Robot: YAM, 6 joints.
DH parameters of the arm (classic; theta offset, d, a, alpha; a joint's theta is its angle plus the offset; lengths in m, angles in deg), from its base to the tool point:
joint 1: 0 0.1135 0.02 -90
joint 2: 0 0 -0.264 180
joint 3: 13.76 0 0.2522 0
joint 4: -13.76 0 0.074 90
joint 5: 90 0 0 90
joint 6: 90 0.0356 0 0
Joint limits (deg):
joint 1: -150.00..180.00
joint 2: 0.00..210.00
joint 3: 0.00..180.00
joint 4: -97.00..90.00
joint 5: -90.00..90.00
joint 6: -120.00..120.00
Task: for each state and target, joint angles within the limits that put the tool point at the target. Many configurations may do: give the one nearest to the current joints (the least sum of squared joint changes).
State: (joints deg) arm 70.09 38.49 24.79 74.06 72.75 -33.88
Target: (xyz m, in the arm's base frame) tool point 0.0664 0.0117 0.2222
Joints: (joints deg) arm 41.86 0.44 0.00 41.46 90.00 -33.88
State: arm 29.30 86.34 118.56 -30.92 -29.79 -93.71
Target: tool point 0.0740 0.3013 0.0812
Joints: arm 72.75 116.57 61.72 -45.35 -31.64 -93.71
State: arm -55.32 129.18 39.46 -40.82 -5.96 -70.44
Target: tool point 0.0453 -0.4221 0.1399
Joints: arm -84.17 118.77 79.88 -24.47 -3.50 -70.44
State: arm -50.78 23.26 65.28 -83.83 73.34 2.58
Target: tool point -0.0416 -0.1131 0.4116
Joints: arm -93.53 52.38 75.39 -71.65 76.12 2.58
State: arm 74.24 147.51 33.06 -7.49 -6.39 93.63
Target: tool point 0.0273 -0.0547 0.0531
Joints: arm 109.36 171.15 0.00 -6.71 12.37 93.63
